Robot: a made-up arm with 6 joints.
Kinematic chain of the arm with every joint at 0, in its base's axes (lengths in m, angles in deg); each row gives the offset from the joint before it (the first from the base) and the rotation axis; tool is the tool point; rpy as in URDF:
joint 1: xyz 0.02 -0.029 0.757 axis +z
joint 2: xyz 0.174 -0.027 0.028 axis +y
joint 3: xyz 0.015 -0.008 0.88 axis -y
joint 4: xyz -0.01 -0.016 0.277 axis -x
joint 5: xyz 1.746 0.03 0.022 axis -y
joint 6: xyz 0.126 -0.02 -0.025 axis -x
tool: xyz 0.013 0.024 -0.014 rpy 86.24 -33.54 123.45
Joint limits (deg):
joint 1: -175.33..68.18
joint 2: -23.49..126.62
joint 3: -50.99..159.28
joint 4: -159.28..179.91
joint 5: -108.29..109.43
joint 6: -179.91..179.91
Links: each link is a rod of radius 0.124 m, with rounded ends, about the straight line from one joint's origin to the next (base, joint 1, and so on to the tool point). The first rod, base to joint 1, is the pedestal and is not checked.
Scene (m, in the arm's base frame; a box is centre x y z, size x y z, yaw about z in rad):
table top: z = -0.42
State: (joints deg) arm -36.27 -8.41 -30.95 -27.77 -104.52 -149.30
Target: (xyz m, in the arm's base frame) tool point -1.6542 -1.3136 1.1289
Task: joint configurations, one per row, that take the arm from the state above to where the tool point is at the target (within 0.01 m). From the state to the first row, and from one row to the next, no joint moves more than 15 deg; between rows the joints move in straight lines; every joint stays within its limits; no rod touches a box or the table.
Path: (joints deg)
1: -49.52 -5.15 -27.64 -27.20 -103.60 -149.33
2: -62.77 -1.90 -24.33 -26.63 -102.68 -149.35
3: -76.02 1.36 -21.02 -26.06 -101.76 -149.38
4: -89.27 4.62 -17.71 -25.50 -100.84 -149.40
5: -102.52 7.88 -14.40 -24.93 -99.93 -149.43
6: -115.77 11.13 -11.09 -24.36 -99.01 -149.45
7: -129.02 14.39 -7.78 -23.79 -98.09 -149.48
8: -142.27 17.65 -4.47 -23.22 -97.17 -149.50

